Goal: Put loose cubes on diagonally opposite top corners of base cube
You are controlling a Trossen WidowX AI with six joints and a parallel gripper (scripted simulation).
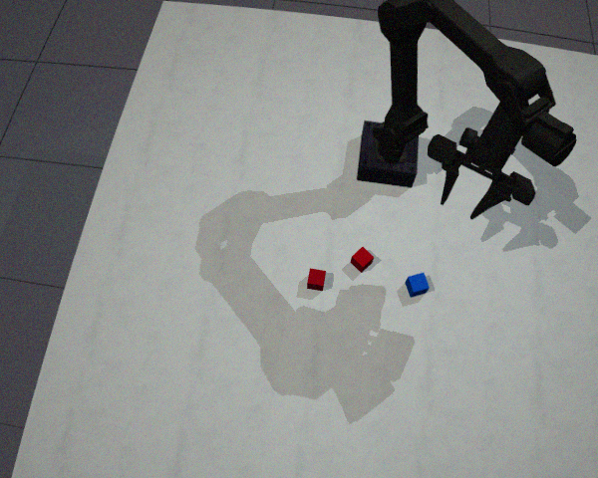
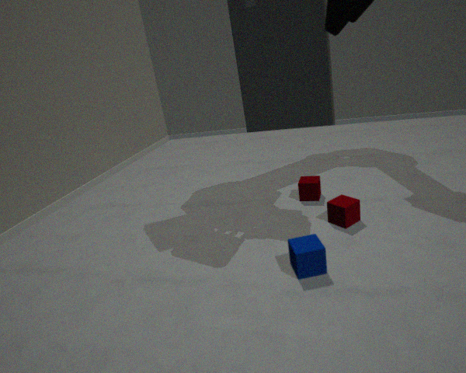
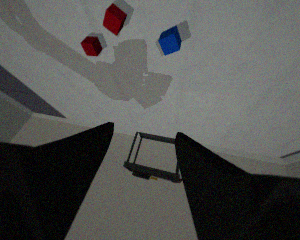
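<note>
The red cube is 3 cm ahead of my gripper tip, 23 cm to the right of it and 25 cm below it. From my gripper tip the other things lie so: blue cube: 5 cm ahead, 2 cm to the right, 24 cm below.
</note>
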